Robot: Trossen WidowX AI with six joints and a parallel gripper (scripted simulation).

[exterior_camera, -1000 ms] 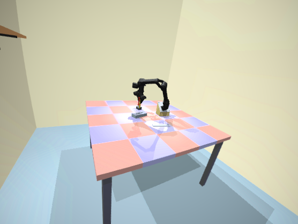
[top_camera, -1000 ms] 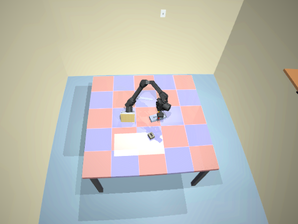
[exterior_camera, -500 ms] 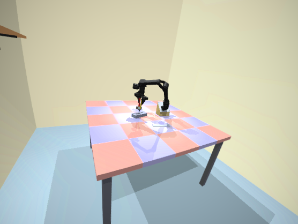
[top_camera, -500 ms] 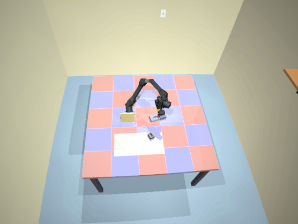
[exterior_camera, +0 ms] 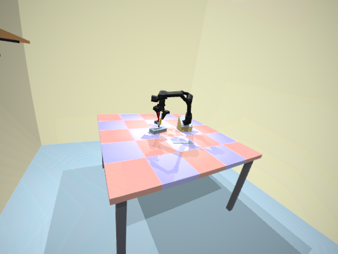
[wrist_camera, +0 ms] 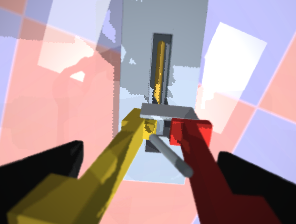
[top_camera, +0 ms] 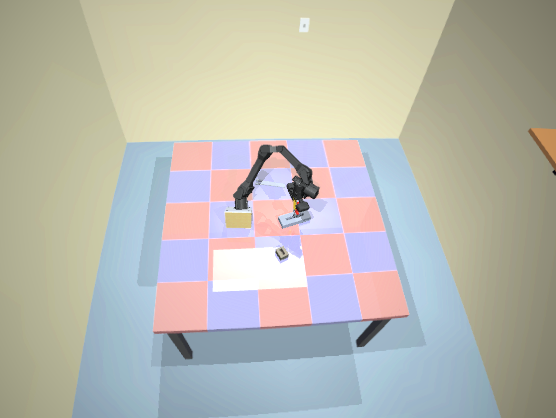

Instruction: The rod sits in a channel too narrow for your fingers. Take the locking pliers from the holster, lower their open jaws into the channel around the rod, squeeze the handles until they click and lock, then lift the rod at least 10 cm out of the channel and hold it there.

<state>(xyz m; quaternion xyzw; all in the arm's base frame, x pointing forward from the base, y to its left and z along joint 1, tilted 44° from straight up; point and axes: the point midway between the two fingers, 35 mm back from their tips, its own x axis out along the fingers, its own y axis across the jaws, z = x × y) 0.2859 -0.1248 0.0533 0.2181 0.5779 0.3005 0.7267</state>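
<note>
The yellow handle is 2 cm to the left of my gripper tip. Also, from my gripper tip: brass rod (13 cm below); then holster (11 cm behind, 22 cm to the right, 13 cm below); then grey channel block (12 cm below).
</note>
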